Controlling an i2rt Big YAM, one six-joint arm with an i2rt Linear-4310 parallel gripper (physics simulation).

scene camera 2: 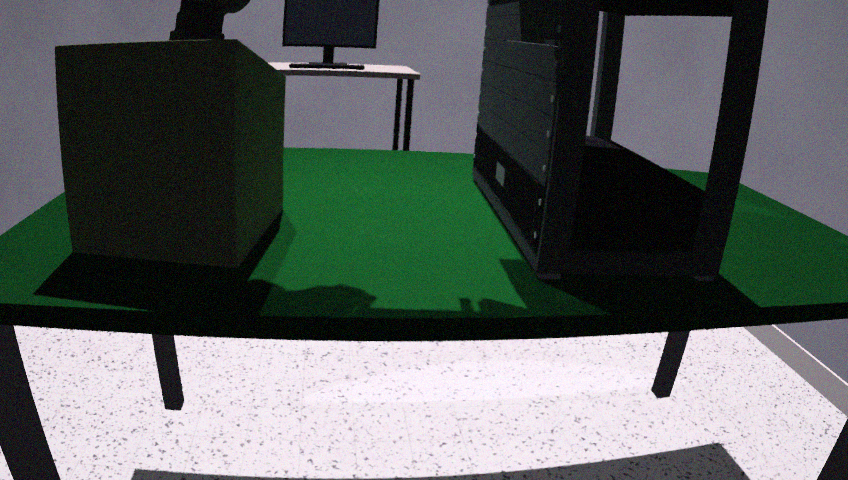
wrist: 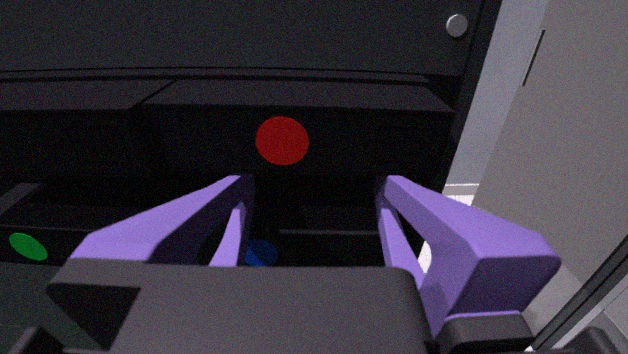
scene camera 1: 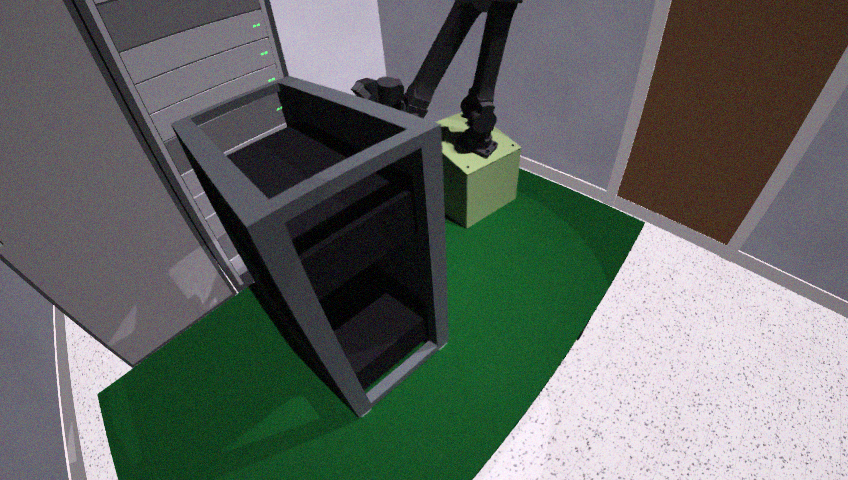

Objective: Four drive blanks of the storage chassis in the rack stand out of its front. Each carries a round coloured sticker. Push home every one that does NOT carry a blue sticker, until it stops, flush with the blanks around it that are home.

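Frame: origin at the arm's base, x ahead, y left, z up, level; millimetres.
Where they show: gripper, fingertip midpoint: point(wrist: 314, 177); arm's base at its link origin: point(scene camera 2: 194, 65) point(scene camera 1: 476, 145).
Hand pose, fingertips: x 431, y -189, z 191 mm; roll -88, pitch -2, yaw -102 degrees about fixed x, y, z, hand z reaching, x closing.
Each offset is from my fingertips to the top centre of the thing. "spot": to the spot under its first point. Level surfaces: height alone.
In the wrist view, a dark drive blank with a red sticker point(wrist: 282, 140) stands out of the chassis front, its top face showing. A dark blank @[59 mm ahead, 107 mm left, 41 mm up] point(wrist: 65, 95) to its left also stands out; no sticker is visible on it. Lower down, a blank with a green sticker point(wrist: 28, 246) is at the far left. A blank with a blue sticker point(wrist: 261, 252) shows between my fingers, partly hidden by the left one. My gripper point(wrist: 314, 177) is partly open and empty, its fingertips just below the red sticker in the picture. Contact is unclear. The rack @[198 mm ahead, 134 mm left, 153 mm up] point(scene camera 1: 431, 237) point(scene camera 2: 731, 118) hides the fingers in scene camera 1.
A dark panel point(wrist: 225, 35) with a silver knob @[spot: 12 mm ahead, 64 mm right, 65 mm up] point(wrist: 456, 25) is above the blanks. The arm's base stands on a pale green block point(scene camera 1: 492, 184) point(scene camera 2: 148, 154). A tall grey cabinet point(scene camera 1: 89, 178) is beyond the rack. The rack and block stand on a green surface @[433 mm down] point(scene camera 1: 511, 285) point(scene camera 2: 380, 226).
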